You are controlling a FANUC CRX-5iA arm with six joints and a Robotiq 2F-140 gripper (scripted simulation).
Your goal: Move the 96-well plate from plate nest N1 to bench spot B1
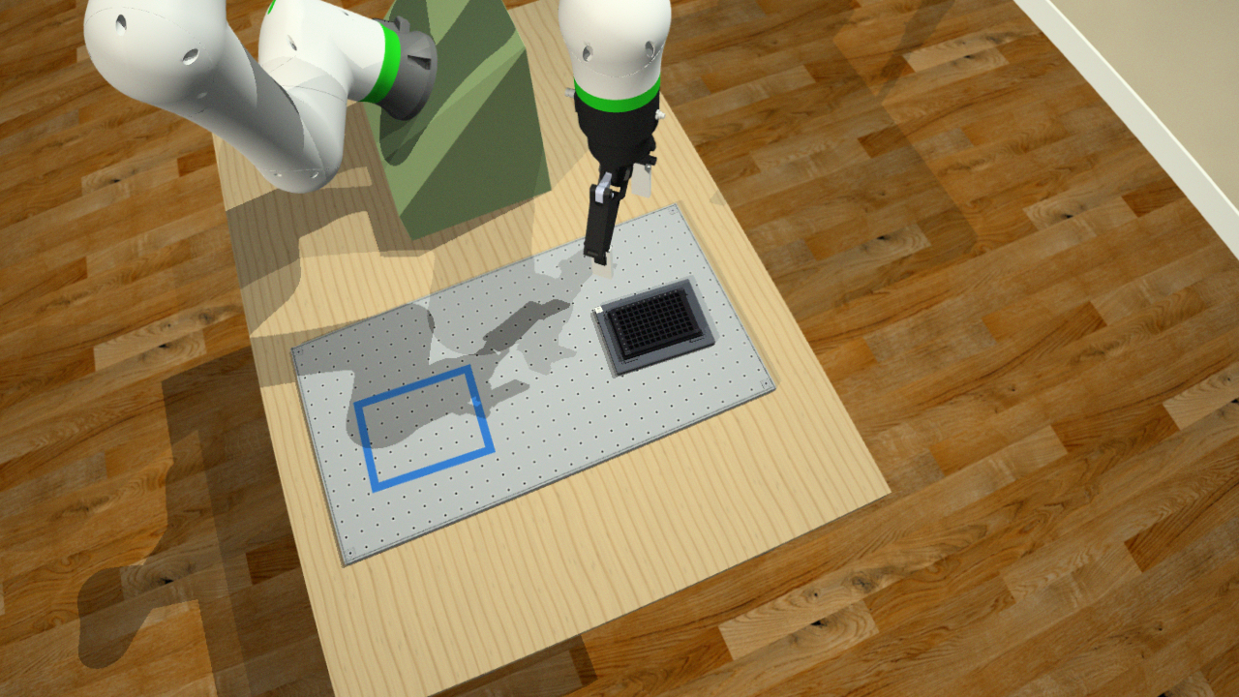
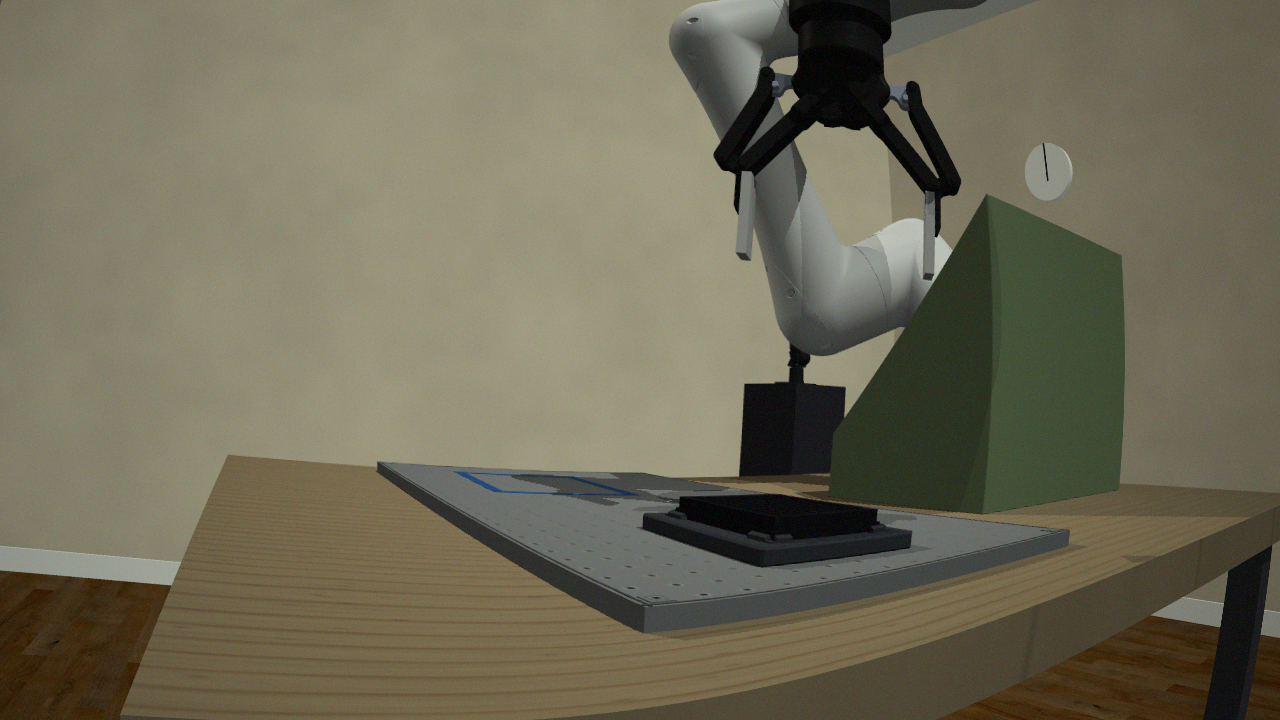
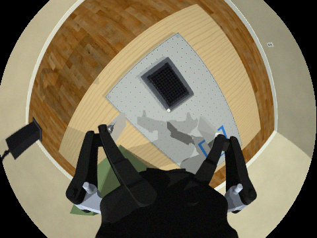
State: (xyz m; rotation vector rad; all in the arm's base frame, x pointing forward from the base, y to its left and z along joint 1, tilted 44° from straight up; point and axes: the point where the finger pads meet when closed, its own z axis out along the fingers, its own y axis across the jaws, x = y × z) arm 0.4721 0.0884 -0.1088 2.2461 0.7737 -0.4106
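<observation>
My gripper is now 70 mm short of the 96-well plate, 10 mm to the right of it and 190 mm above it. From my hand the other things lie so: plate nest N1 (70 mm ahead, 10 mm to the left, 200 mm below).
</observation>
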